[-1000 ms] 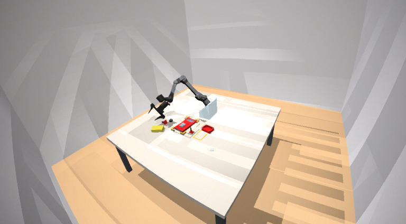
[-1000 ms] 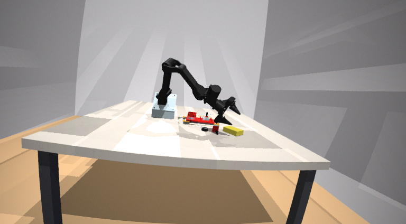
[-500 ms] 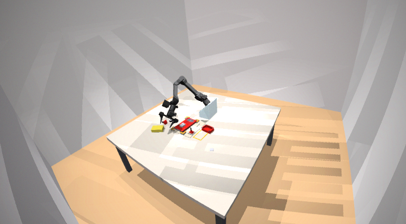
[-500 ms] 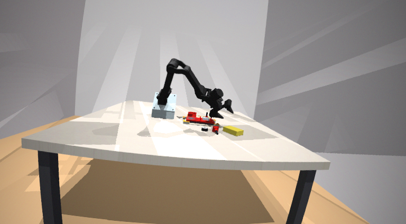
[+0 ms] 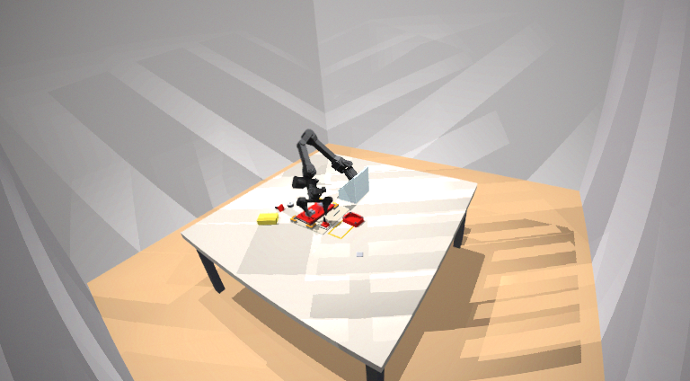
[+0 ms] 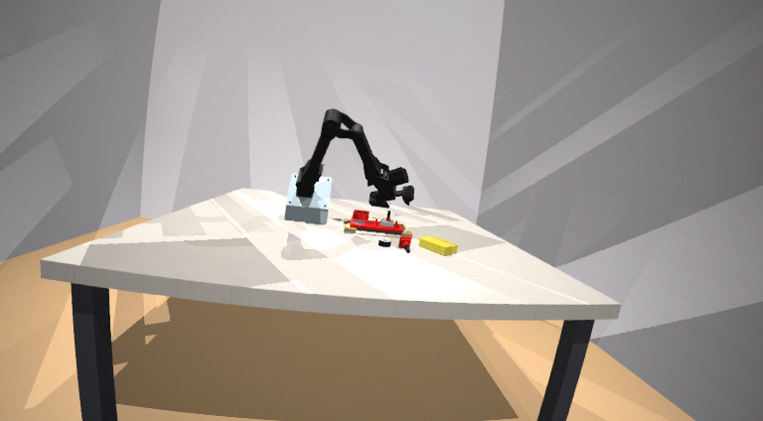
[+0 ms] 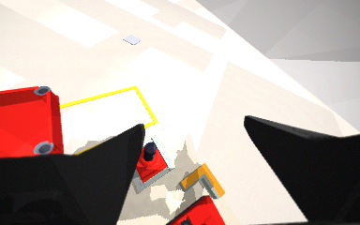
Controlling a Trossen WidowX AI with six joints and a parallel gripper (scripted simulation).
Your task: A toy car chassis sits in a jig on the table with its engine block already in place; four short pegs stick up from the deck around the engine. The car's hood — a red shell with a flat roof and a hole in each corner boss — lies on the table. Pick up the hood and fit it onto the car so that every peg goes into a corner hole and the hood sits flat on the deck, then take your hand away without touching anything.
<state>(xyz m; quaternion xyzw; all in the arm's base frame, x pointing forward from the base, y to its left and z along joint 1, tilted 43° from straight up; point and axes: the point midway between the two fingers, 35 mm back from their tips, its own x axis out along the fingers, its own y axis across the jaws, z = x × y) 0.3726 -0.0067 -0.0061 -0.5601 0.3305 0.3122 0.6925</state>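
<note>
Now: gripper tip 140 mm past the red hood, 120 mm to the right of it and 80 mm above it. Also, from my gripper tip: yellow block (310 mm to the right, 70 mm below, 70 mm ahead); then wheel (300 mm to the right, 100 mm behind, 80 mm below).
</note>
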